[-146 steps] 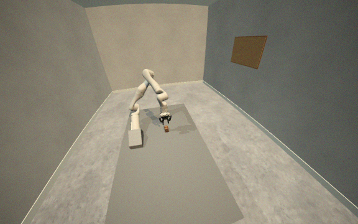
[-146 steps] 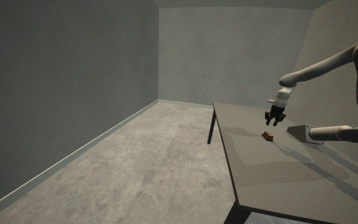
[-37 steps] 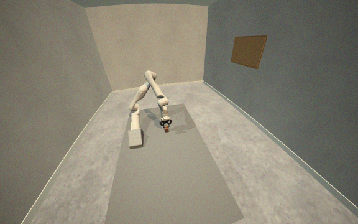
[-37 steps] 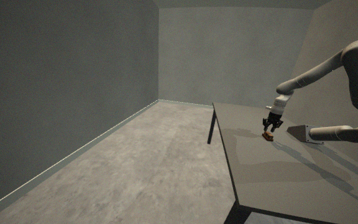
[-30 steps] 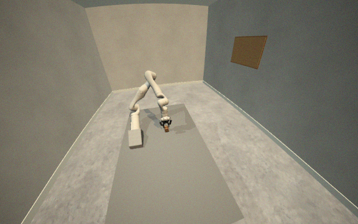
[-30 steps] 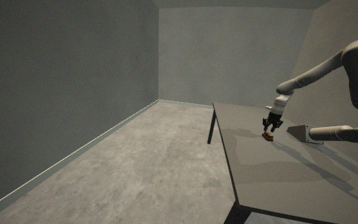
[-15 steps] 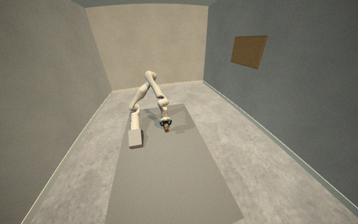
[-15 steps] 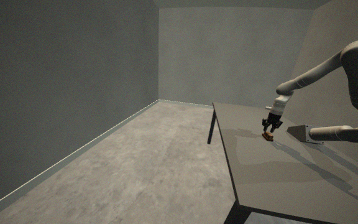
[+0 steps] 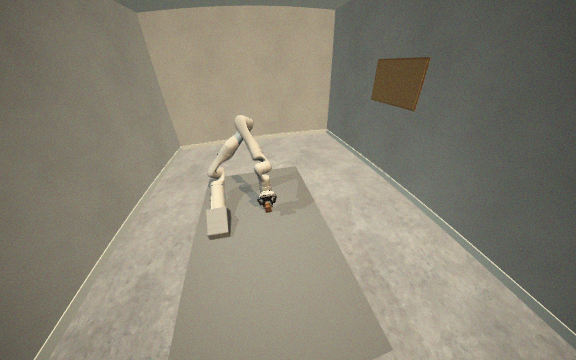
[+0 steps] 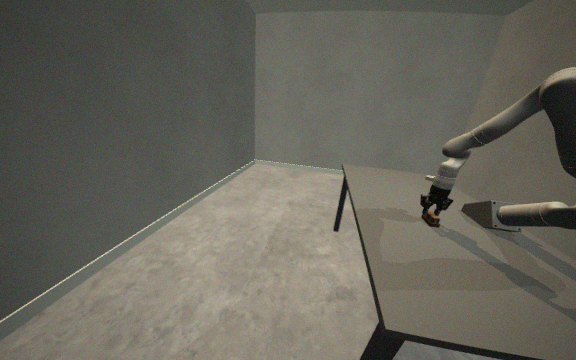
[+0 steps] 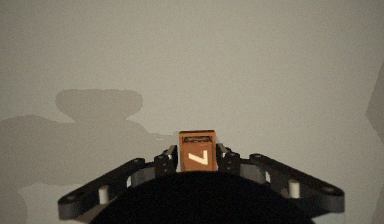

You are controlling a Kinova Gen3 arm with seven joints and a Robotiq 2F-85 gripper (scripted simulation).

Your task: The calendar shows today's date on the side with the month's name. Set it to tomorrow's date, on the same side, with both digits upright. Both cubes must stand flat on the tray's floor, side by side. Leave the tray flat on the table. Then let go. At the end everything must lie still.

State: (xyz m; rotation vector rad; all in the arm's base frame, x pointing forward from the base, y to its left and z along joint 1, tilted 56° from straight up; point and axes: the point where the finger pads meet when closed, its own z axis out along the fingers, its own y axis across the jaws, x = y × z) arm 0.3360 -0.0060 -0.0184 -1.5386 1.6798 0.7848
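My gripper is now 2 cm above the digit cube. Round my hand: orange tray: 2 cm to the left, 3 cm below.
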